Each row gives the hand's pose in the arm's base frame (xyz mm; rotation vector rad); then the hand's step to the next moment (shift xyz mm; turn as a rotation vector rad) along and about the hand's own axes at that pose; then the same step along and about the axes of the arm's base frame.
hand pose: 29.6 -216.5 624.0 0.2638 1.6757 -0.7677
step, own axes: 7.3 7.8 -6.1 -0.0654 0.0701 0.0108
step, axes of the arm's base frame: -2.3 7.9 -9.1 0.0648 0.0614 0.0366
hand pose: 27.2 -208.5 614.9 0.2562 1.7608 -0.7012
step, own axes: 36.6 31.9 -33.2 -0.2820 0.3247 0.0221
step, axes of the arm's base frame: -21.7 37.9 -39.3 0.2711 0.2969 0.1543
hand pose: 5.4 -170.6 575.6 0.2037 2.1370 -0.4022
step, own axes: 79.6 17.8 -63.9 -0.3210 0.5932 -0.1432
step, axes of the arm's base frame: -88.9 39.1 -36.2 0.2443 0.6071 0.2171
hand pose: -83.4 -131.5 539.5 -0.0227 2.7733 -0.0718
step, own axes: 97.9 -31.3 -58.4 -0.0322 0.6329 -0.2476
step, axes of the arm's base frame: -112.1 -31.0 21.0 -0.0631 0.6445 0.2088
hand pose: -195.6 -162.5 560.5 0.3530 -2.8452 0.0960
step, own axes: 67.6 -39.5 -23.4 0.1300 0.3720 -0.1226
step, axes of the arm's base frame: -47.2 -51.5 42.4 -0.1820 0.3422 0.1417
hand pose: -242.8 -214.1 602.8 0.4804 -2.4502 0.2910
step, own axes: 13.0 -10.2 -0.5 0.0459 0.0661 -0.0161
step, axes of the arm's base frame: -5.3 -12.6 9.3 -0.0523 0.0529 0.0347
